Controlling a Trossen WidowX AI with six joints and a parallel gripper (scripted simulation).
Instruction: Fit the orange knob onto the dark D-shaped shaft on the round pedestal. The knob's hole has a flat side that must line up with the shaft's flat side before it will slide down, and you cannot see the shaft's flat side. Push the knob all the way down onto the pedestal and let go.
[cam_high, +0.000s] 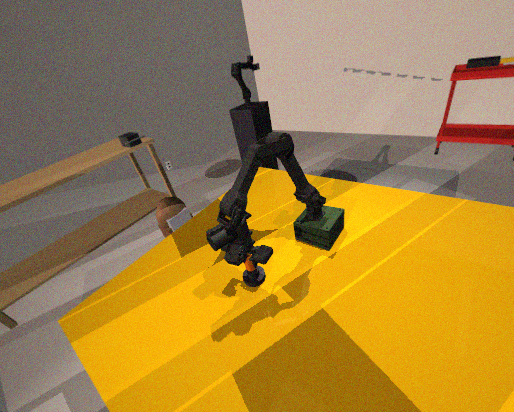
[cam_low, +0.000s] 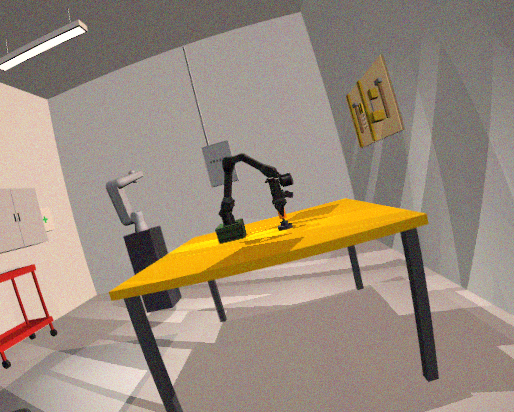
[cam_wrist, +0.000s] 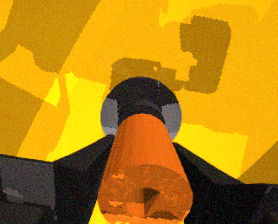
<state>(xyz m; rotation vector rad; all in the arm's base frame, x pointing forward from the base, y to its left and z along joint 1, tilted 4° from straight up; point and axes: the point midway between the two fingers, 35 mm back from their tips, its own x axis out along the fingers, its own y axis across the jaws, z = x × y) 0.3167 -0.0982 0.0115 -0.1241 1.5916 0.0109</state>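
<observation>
The orange knob lies 20 mm above my gripper tip. Also, from my gripper tip: pedestal: 40 mm below.
</observation>
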